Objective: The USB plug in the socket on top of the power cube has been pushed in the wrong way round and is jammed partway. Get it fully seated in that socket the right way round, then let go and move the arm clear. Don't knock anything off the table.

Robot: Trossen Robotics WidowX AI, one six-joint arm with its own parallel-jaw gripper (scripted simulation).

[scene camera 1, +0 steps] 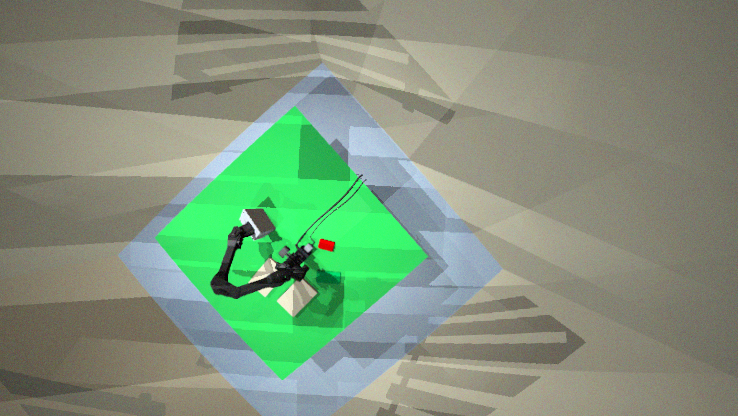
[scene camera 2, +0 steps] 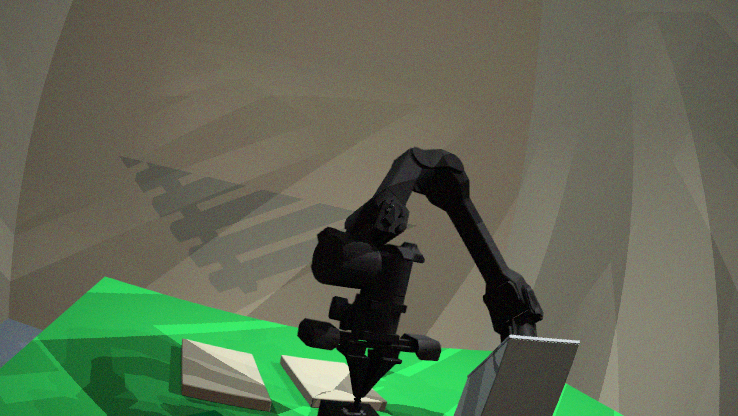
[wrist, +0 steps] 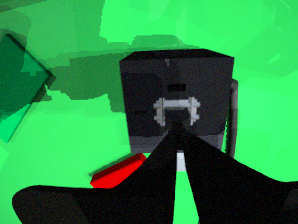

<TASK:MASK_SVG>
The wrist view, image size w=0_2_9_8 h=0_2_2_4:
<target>my gripper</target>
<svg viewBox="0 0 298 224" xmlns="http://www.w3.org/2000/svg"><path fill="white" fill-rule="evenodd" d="M184 133L185 171L190 188L192 188L193 201L196 204L200 224L298 224L298 180L287 181L286 183L286 181L270 179L269 176L255 171L249 165L239 163L234 157L227 156L226 153L223 153L214 145L205 143L200 137L194 136L194 133ZM176 133L168 133L164 140L157 145L157 148L150 153L148 159L140 167L134 169L120 184L113 186L113 188L73 188L73 186L37 184L27 186L27 188L20 189L19 192L13 194L12 208L15 210L16 216L20 218L21 224L174 224L174 198L176 198L178 161Z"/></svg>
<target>red block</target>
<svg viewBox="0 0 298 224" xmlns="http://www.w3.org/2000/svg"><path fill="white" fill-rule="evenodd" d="M144 153L137 153L137 155L129 157L129 159L118 161L112 167L106 168L105 171L94 173L90 185L93 185L94 188L108 189L120 184L134 169L144 163L146 160Z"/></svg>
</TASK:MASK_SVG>
